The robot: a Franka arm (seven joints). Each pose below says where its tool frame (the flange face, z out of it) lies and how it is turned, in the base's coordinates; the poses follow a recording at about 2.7 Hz.
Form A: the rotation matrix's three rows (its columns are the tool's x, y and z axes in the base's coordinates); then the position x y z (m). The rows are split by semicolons.
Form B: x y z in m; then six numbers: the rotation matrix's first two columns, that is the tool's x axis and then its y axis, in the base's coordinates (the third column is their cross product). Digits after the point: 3 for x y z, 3 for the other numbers.
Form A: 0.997, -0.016, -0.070; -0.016, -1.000, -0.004; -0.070, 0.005, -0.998; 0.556, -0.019, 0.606
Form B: 0.556, -0.019, 0.606, 0.997, -0.016, -0.070, -0.016, -1.000, 0.005
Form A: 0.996, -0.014, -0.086; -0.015, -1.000, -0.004; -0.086, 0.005, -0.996; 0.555, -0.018, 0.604
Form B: 0.555, -0.018, 0.604, 0.996, -0.015, -0.086, -0.014, -1.000, 0.005
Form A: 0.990, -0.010, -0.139; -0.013, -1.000, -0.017; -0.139, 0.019, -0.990; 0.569, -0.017, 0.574
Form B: 0.569, -0.017, 0.574, 0.990, -0.013, -0.139, -0.010, -1.000, 0.019
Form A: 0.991, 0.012, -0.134; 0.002, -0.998, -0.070; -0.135, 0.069, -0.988; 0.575, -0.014, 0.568
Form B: 0.575, -0.014, 0.568, 0.991, 0.002, -0.135, 0.012, -0.998, 0.069
